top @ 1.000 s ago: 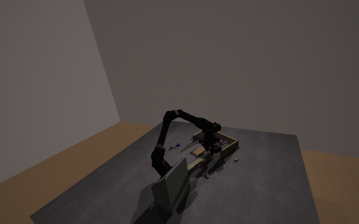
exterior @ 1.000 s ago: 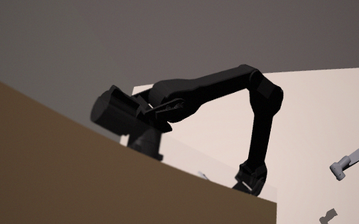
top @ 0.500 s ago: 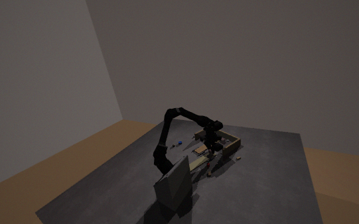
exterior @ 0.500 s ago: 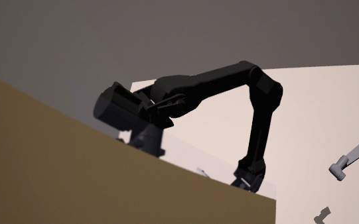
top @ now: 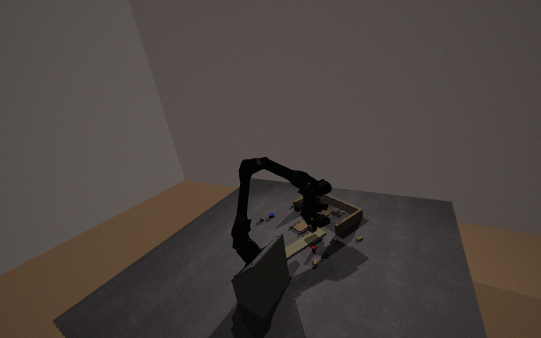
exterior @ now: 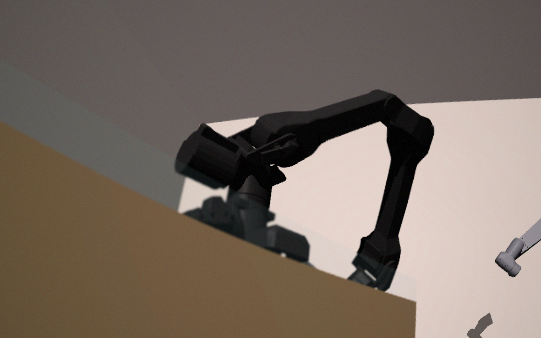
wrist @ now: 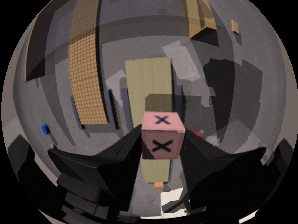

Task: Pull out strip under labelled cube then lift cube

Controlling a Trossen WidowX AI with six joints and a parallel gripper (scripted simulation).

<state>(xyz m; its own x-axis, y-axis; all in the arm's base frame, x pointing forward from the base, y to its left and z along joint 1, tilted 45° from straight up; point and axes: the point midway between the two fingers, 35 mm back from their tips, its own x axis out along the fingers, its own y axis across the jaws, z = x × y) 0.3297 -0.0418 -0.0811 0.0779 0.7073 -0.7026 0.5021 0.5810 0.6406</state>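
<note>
Now: the small red piece 8 cm behind my gripper tip, 3 cm to the right of it and 4 cm below it. The rest, counted from my gripper tip: small blue piece 9 cm ahead, 29 cm to the left, 5 cm below.
</note>
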